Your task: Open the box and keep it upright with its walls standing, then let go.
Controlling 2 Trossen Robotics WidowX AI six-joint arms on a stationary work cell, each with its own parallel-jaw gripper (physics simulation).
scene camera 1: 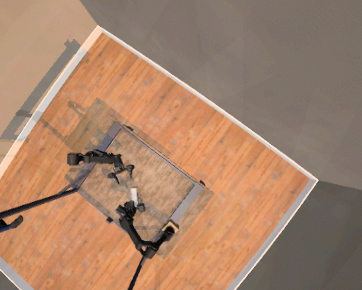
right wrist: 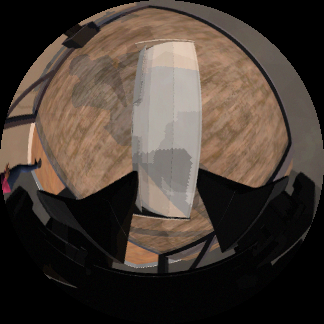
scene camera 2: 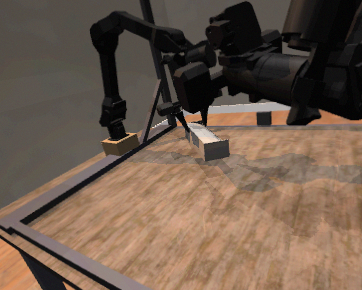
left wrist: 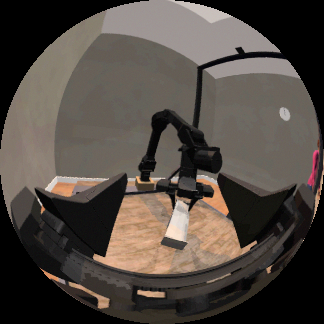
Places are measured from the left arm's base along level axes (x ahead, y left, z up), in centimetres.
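Pixels of known places: left gripper, fingertip midpoint: [scene camera 1: 125, 182] [scene camera 2: 200, 63] [left wrist: 174, 177]; right gripper, fingertip midpoint: [scene camera 1: 135, 204] [right wrist: 166, 173] [scene camera 2: 197, 129] [left wrist: 180, 209]; right arm's base at its link origin: [scene camera 1: 170, 229] [scene camera 2: 118, 137] [left wrist: 144, 179].
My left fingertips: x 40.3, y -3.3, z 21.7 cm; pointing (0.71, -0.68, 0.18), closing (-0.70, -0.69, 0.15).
Note:
For each thing: its top centre in the pictures, then the offset to it from my left fingertips. "*": a spot on its surface instead. Level surfaces: height alone.
- long pale grey box at its top centre: [right wrist: 163, 114] [scene camera 2: 202, 128] [left wrist: 181, 214] [scene camera 1: 133, 199] dx +5.9, dy -17.1, dz -17.7 cm
- wooden table at its surface level: dz -29.6 cm
- narrow flap at a spot on its surface: [right wrist: 140, 75] * dx +2.0, dy -14.4, dz -19.3 cm
- grey rim with black rails, surface spot: [scene camera 2: 79, 179] * dx +46.3, dy -8.7, dz -27.6 cm
- tan block at its top centre: [scene camera 2: 118, 137] [left wrist: 144, 179] [scene camera 1: 170, 229] dx +43.1, dy -31.1, dz -22.5 cm
- small dark block at its top centre: [right wrist: 61, 201] [scene camera 2: 263, 111] dx -10.8, dy -47.5, dz -23.9 cm
A long pale grey box [scene camera 1: 134, 193] [scene camera 2: 209, 141] [left wrist: 178, 225] [right wrist: 167, 120] hangs lengthwise, a little above the wooden table [scene camera 2: 174, 218]. My right gripper [scene camera 1: 134, 205] [scene camera 2: 195, 124] [left wrist: 180, 209] [right wrist: 166, 173] is shut on the box's near end, one finger on each long side. In the right wrist view, a narrow flap [right wrist: 140, 75] along the box's left side stands slightly off the body. My left gripper [scene camera 1: 124, 176] [left wrist: 174, 177] is open and empty. It is level with the free end of the box and faces it with a gap between.
The table has a grey rim with black rails [scene camera 2: 79, 179]. The right arm stands on a tan block [scene camera 2: 120, 145] at a table corner beside a black frame post [scene camera 2: 162, 86]. A small dark block [scene camera 2: 264, 118] sits at the far edge.

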